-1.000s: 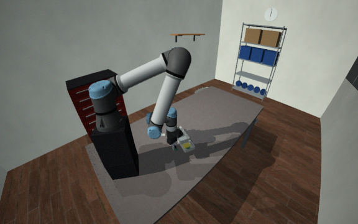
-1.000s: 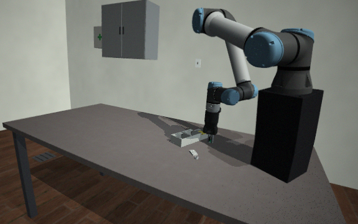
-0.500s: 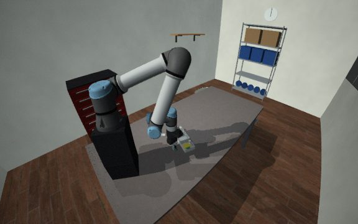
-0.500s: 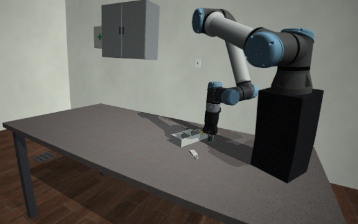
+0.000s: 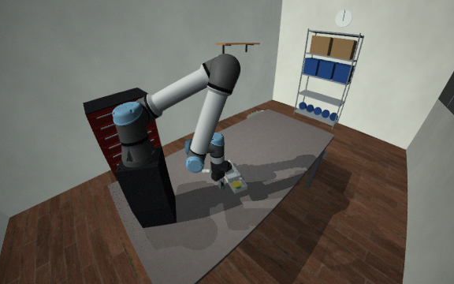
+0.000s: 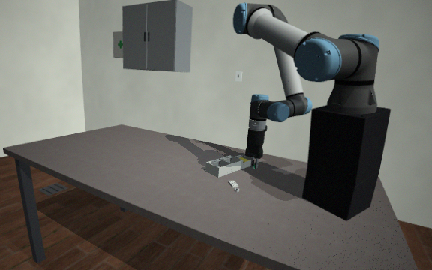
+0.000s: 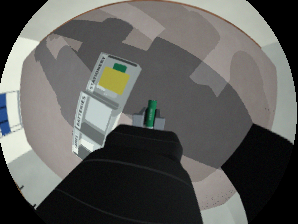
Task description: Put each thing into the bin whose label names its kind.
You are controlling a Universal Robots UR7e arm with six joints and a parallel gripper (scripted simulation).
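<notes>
The yellow block is 70 mm ahead of my hand, 60 mm to the right of it and 10 mm below it. The rest, counted from my hand: slim green thing: 10 mm below.
</notes>
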